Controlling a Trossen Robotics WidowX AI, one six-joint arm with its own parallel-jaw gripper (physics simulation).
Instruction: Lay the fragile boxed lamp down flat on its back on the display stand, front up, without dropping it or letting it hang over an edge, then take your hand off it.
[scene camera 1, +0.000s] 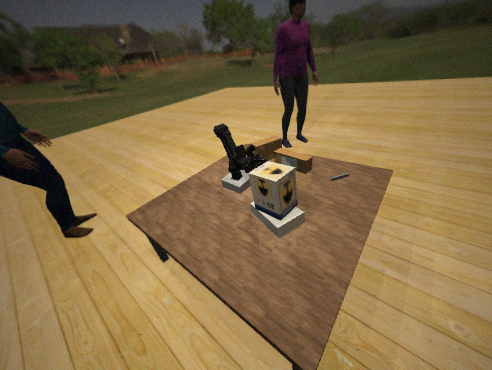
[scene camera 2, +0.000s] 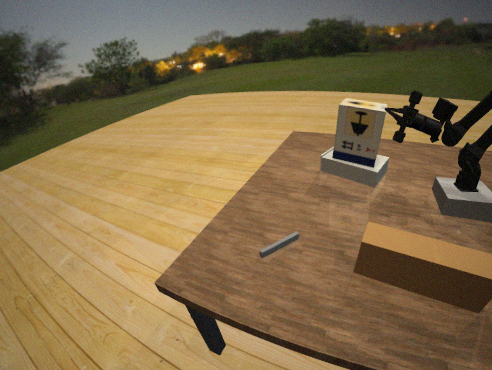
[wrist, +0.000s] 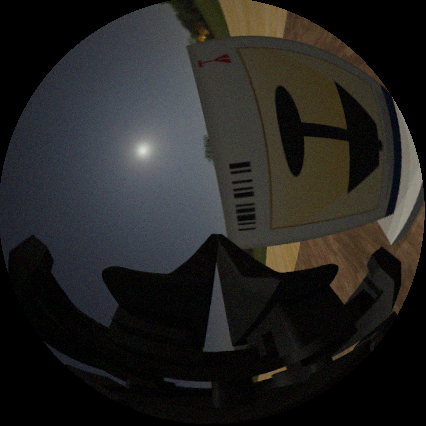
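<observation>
The boxed lamp is a white box with yellow panels, black lamp pictures and a dark blue band at its foot. It stands upright on the display stand, a low white and grey block. My gripper is shut and empty. Its tips are at the box's upper edge, on the side towards the arm, in the scene camera 2 view; whether they touch it I cannot tell. In the scene camera 1 view the box hides the fingertips.
The arm stands on a white and grey base block. A long brown box and another brown box lie near it. A thin grey bar lies on the brown table. Two people stand beyond the table's edges.
</observation>
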